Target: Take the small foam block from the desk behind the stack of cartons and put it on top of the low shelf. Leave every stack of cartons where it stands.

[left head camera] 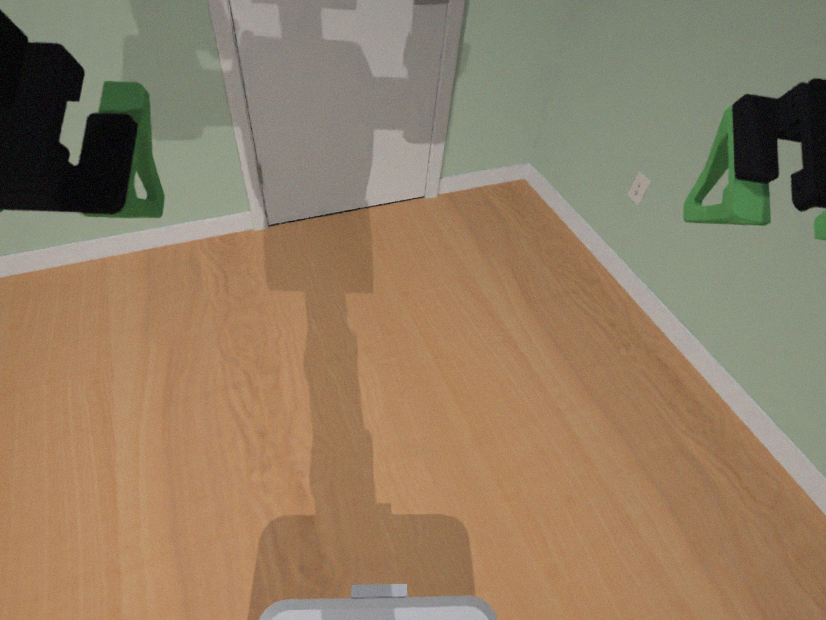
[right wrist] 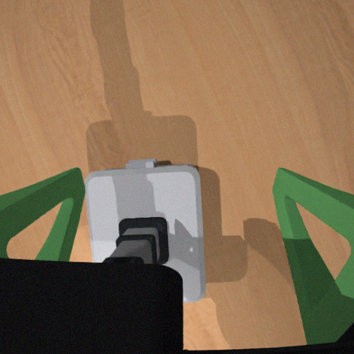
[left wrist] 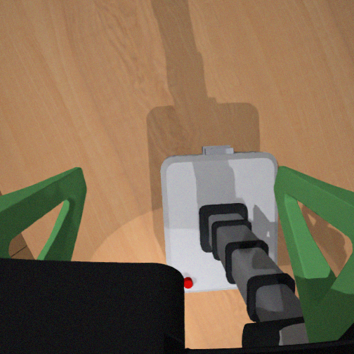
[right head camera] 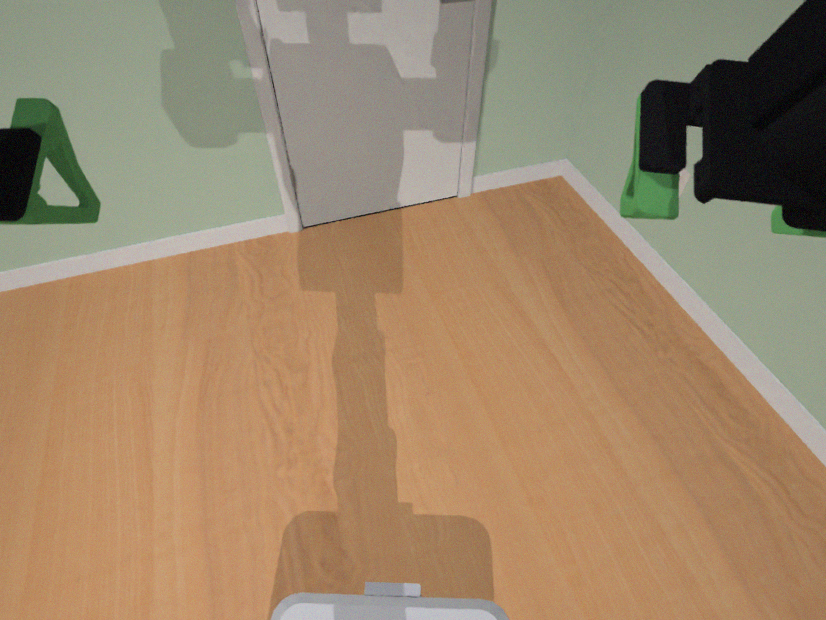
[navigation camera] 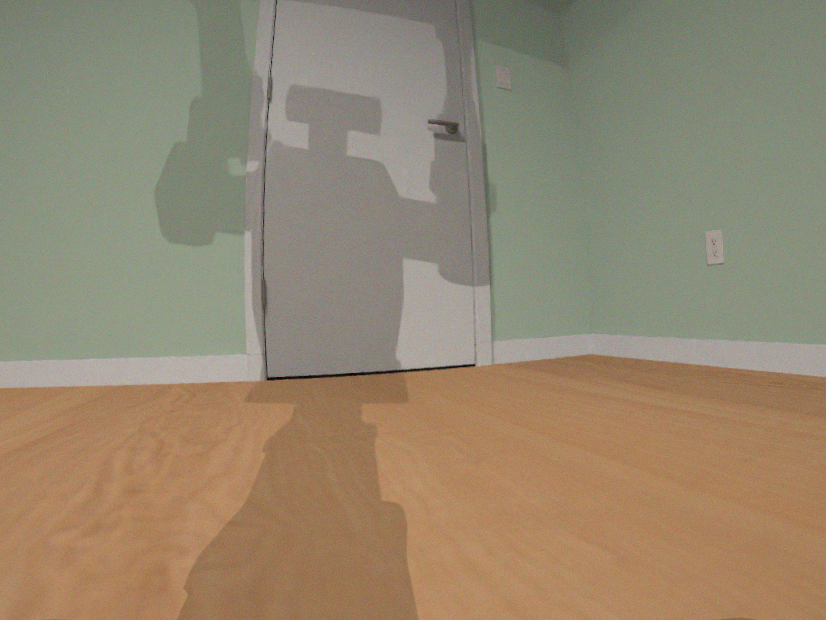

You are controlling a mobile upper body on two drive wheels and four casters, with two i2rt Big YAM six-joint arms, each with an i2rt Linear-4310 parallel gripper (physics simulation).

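Places are measured from the left arm's base along level axes (x left, y back, z up), in millimetres.
Where they show: left gripper, fingertip midpoint: (left head camera: 81, 204) (right head camera: 29, 212); right gripper, fingertip midpoint: (left head camera: 751, 221) (right head camera: 698, 215).
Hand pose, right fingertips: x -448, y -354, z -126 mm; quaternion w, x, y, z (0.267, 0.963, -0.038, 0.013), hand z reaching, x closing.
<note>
After its pixels a point has its place.
The foam block, the desk, the stacks of cartons and the low shelf do not show in these views. My left gripper (left wrist: 179, 177) is open, with its green fingers wide apart and nothing between them; part of it shows at the upper left of the left head camera view. My right gripper (right wrist: 178, 178) is open and empty too; part of it shows at the upper right of both head camera views. Both hang high above the floor, on either side of the robot's front.
A closed grey door (left head camera: 333, 133) {x -18, y -1952, z -998 mm} (right head camera: 360, 133) {x -7, y -1948, z -986 mm} (navigation camera: 333, 266) {x 53, y -1926, z -1035 mm} stands ahead in a green wall (navigation camera: 120, 266) {x 757, y -1684, z -1016 mm}. Another green wall (left head camera: 700, 266) {x -1370, y -1330, z -1078 mm} (navigation camera: 700, 166) {x -1226, y -1721, z -722 mm} meets it in a corner at the right. My grey base (left wrist: 180, 200) (right wrist: 175, 200) stands on the wooden floor (left head camera: 467, 367) {x -546, y -1102, z -1410 mm} (navigation camera: 567, 500) {x -390, y -820, z -1410 mm}.
</note>
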